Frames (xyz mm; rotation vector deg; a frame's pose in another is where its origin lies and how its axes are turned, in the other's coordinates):
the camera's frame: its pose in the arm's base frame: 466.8 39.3 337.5 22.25 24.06 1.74
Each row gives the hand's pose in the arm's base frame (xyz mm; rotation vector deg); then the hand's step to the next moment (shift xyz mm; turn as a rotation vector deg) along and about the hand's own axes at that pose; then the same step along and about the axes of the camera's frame.
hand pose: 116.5 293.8 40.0 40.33 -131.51 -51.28
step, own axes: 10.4 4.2 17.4 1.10 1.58 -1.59
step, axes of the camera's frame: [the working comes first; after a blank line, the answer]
step, axes of the arm's base frame: -20.0 3.4 -4.3 -0.12 -0.38 2.47

-16.2 0.5 -12.9 -1.12 0.57 2.16
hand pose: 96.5 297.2 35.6 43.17 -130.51 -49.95
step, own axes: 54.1 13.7 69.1 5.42 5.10 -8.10
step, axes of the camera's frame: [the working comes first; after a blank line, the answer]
step, axes of the arm's base frame: -87.4 -0.5 -16.0 0.38 -3.64 10.37

-73.6 -10.9 -48.5 -4.11 0.52 10.19
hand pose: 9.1 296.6 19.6 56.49 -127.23 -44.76
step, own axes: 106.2 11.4 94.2 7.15 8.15 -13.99
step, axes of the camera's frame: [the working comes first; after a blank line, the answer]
step, axes of the arm's base frame: -130.3 -51.4 -25.8 2.18 -4.91 16.86

-114.5 -63.8 -55.6 -5.15 1.86 16.83
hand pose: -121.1 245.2 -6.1 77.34 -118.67 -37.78
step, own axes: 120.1 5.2 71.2 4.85 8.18 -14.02
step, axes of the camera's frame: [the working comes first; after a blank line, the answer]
step, axes of the arm's base frame: -91.8 -102.7 -23.7 2.92 -2.78 16.45

-85.7 -108.6 -19.8 -4.07 3.72 16.02
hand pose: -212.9 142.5 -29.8 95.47 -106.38 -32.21
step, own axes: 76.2 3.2 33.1 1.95 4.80 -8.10
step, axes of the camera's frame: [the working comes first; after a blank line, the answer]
step, axes of the arm's base frame: -28.6 -77.1 -12.1 1.68 -0.75 9.44

-29.7 -77.4 6.2 -2.24 2.92 8.88
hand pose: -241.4 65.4 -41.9 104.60 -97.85 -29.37
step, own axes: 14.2 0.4 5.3 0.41 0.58 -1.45
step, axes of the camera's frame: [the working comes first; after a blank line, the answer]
step, axes of the arm's base frame: -2.2 -14.8 -2.2 0.52 -0.19 1.52

-2.7 -14.7 2.6 -0.14 0.42 1.55
